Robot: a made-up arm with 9 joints. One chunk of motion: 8 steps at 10 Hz.
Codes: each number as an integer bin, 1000 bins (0 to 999) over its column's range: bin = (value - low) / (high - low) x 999, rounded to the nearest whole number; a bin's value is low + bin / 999 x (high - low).
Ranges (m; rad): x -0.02..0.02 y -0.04..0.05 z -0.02..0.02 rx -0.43..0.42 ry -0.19..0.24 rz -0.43..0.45
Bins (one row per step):
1: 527 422 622 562 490 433
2: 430 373 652 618 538 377
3: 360 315 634 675 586 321
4: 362 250 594 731 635 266
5: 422 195 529 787 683 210
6: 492 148 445 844 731 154
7: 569 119 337 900 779 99
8: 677 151 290 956 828 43
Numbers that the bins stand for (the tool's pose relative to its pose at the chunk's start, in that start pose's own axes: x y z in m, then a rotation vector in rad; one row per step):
1: 0.0011 -0.0020 0.0049 0.0482 0.0209 -0.0486
2: -0.0028 -0.0064 0.0061 0.0958 0.0416 -0.0979
3: -0.0056 -0.0116 0.0054 0.1443 0.0622 -0.1472
4: -0.0055 -0.0175 0.0038 0.1920 0.0833 -0.1957
5: -0.0031 -0.0224 0.0012 0.2396 0.1040 -0.2450
6: -0.0003 -0.0267 -0.0022 0.2881 0.1246 -0.2943
7: 0.0028 -0.0293 -0.0065 0.3358 0.1453 -0.3428
8: 0.0071 -0.0264 -0.0084 0.3834 0.1664 -0.3921

